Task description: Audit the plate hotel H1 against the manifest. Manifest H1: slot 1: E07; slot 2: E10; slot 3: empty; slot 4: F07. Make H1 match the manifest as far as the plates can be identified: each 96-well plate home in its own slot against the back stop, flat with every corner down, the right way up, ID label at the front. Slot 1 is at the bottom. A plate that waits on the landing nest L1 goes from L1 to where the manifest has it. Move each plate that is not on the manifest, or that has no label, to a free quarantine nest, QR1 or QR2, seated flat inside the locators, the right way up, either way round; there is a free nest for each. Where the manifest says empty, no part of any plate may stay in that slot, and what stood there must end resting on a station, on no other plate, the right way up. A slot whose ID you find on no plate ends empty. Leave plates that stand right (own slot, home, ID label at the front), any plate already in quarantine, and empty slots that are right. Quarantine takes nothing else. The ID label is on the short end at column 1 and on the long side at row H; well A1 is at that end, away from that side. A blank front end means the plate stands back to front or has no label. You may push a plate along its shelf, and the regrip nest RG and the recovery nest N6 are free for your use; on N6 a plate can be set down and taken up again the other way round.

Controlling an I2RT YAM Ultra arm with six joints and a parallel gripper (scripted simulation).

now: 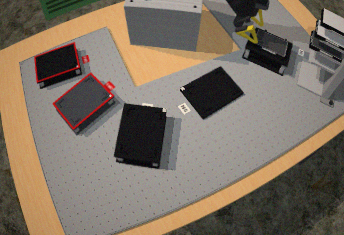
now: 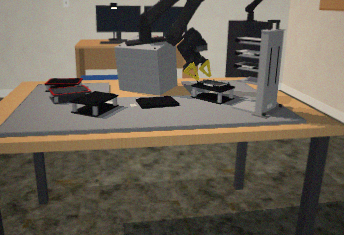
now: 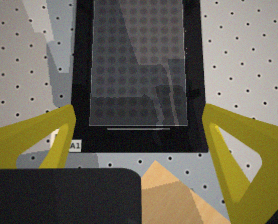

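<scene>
My hand is 5 cm short of the black regrip nest RG, 4 cm above it and 3 cm to the right of it. The rest, counted from my hand: A1 mark 4 cm to the left, 4 cm behind, 3 cm below; then H1 tag 18 cm to the left, 11 cm ahead, 9 cm below; then RG tag 9 cm below, 7 cm to the left, 6 cm behind.
</scene>
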